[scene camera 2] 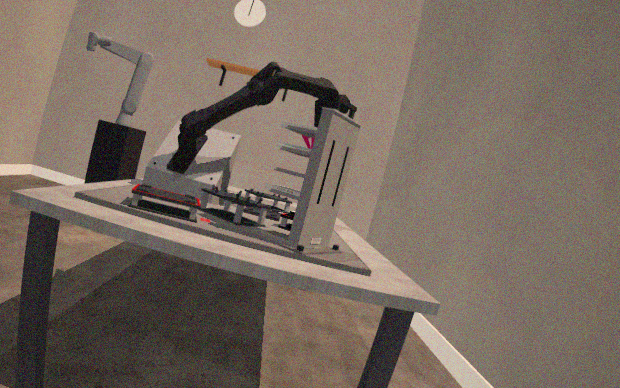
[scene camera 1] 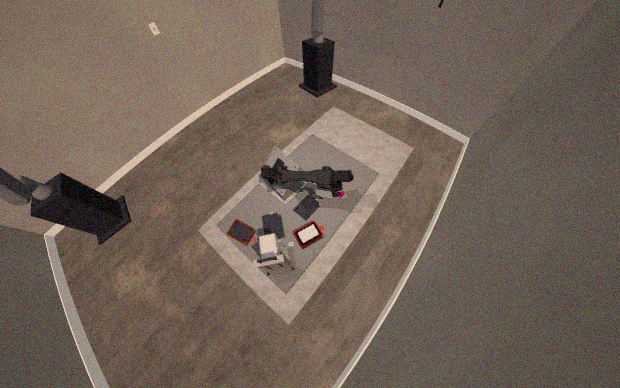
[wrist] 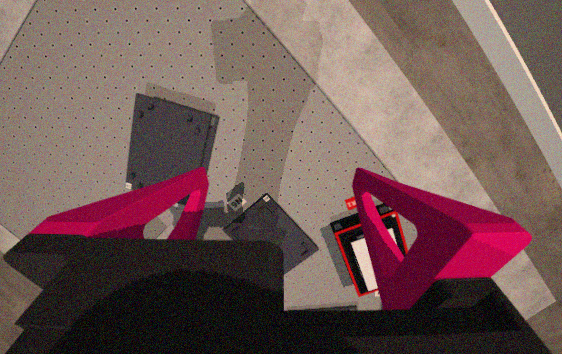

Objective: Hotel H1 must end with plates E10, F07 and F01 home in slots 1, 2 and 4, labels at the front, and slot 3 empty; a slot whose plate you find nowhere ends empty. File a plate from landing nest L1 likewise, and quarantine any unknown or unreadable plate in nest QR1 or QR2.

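Pixels of known places: gripper, fingertip midpoint: [scene camera 1: 339, 189] [wrist: 280, 175]; arm's base, link origin: [scene camera 2: 187, 152].
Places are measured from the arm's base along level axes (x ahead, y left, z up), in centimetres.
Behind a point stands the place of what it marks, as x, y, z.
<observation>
My gripper [scene camera 1: 341, 194] @[44.8, 17.4, 11.6] [scene camera 2: 308, 142] [wrist: 280, 175] @[44.8, 17.4, 11.6] is open, magenta fingers wide apart and nothing between them, high above the pegboard. Hotel H1 [scene camera 1: 270, 260] @[52.6, -37.5, 22.2] [scene camera 2: 325, 185] @[51.4, -41.3, 1.7] is a tall pale tower with projecting shelves. A pale square [scene camera 1: 267, 244] @[43.2, -34.5, 14.4] shows at its top; I cannot tell whether it is a plate or a shelf. A white plate [scene camera 1: 308, 233] @[47.9, -11.1, -8.5] [wrist: 364, 262] @[45.2, -9.7, -8.5] lies in a red-edged nest [scene camera 1: 299, 242] [wrist: 347, 265], partly behind a finger in the wrist view. Another red-edged nest [scene camera 1: 241, 231] @[16.1, -44.4, -10.0] [scene camera 2: 167, 195] @[16.4, -46.6, -10.0] shows a dark top. Plate labels and slot contents are unreadable.
Dark flat stands [scene camera 1: 306, 206] @[31.0, 1.8, -12.8] [scene camera 1: 273, 225] @[28.3, -25.0, -8.0] stand between arm and hotel. In the wrist view, one dark stand [wrist: 172, 145] @[29.9, 27.3, -9.0] is beyond the left finger and another [wrist: 275, 230] @[33.7, 3.4, -12.8] is below the gap. A pale angled housing [scene camera 2: 217, 142] @[7.9, 6.3, 6.2] stands behind the arm base.
</observation>
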